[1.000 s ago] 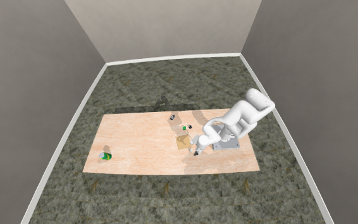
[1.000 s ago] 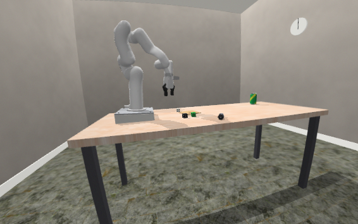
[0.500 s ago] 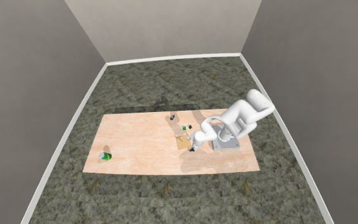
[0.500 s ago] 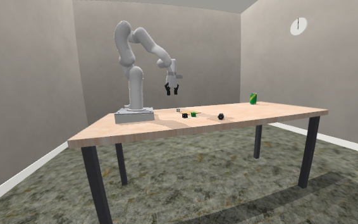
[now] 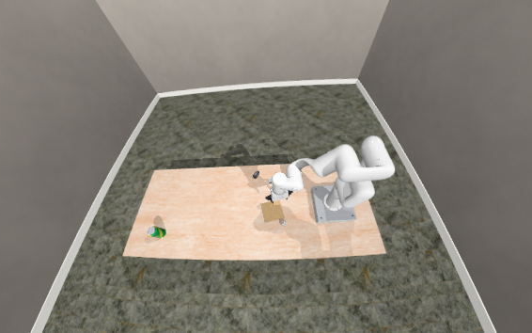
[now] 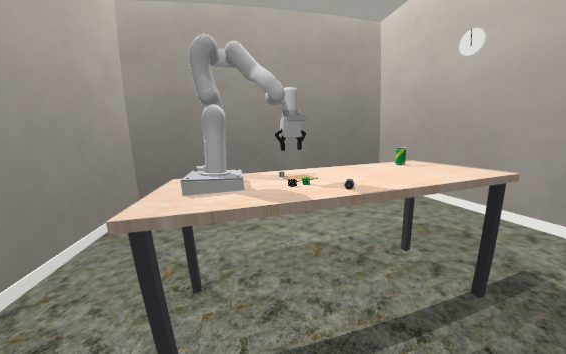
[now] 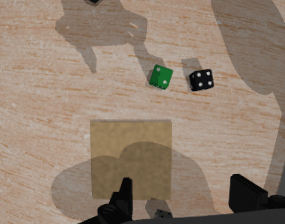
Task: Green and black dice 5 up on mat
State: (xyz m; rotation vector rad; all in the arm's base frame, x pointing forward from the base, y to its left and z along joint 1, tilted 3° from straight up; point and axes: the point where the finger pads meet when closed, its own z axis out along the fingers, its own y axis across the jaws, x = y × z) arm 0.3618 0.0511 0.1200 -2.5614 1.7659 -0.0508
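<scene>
Right now my hand is 150 mm above the green die, 120 mm to the left of it and 50 mm short of it. The rest, counted from my hand: white die (150 mm below, 120 mm to the left, 50 mm behind); tan mat (160 mm below, 40 mm to the left, 40 mm ahead); black die (150 mm below, 140 mm to the right, 20 mm behind).
</scene>
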